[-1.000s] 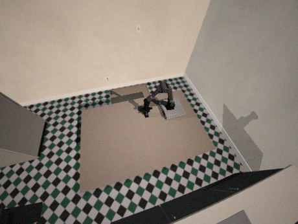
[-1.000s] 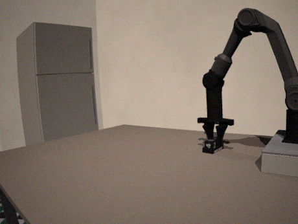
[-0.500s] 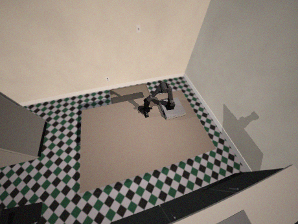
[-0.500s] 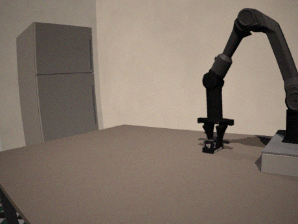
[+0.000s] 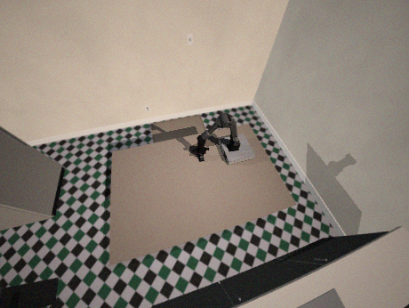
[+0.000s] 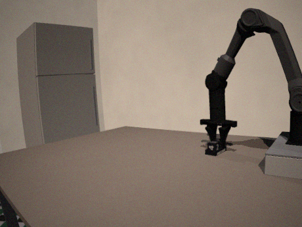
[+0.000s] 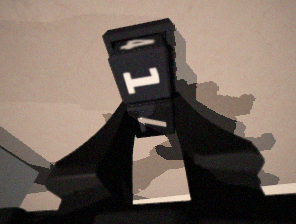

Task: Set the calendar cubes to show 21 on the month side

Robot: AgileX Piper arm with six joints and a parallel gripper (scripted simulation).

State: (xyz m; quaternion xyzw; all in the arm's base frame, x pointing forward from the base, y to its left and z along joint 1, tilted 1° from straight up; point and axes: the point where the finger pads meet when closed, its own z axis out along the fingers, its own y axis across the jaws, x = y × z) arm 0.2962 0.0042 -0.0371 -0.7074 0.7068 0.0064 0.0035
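The dark calendar tray lies 20 mm to the left of my hand and 20 mm below it. Round my hand: dark number cube 30 mm to the left.
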